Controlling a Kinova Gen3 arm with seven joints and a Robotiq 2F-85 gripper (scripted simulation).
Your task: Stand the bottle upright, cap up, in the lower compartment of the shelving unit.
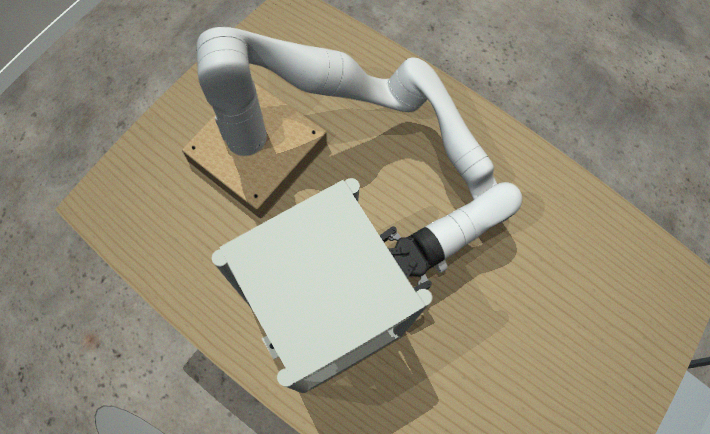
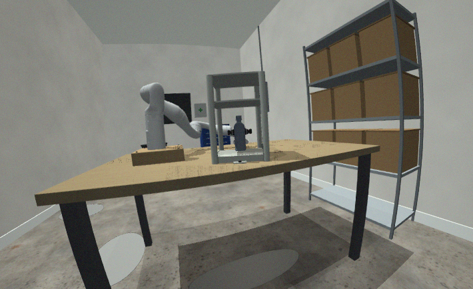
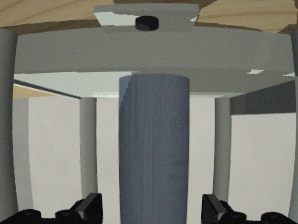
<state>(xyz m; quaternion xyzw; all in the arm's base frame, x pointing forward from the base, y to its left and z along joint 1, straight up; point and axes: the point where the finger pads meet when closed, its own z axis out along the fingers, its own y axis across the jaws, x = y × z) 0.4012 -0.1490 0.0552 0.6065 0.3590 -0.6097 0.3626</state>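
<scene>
The blue-grey bottle lies 40 mm to the right of my hand, 20 mm behind it and 20 mm above it. From my hand the other things lie so: grey shelving unit 90 mm to the right, 60 mm above, 50 mm behind.
</scene>
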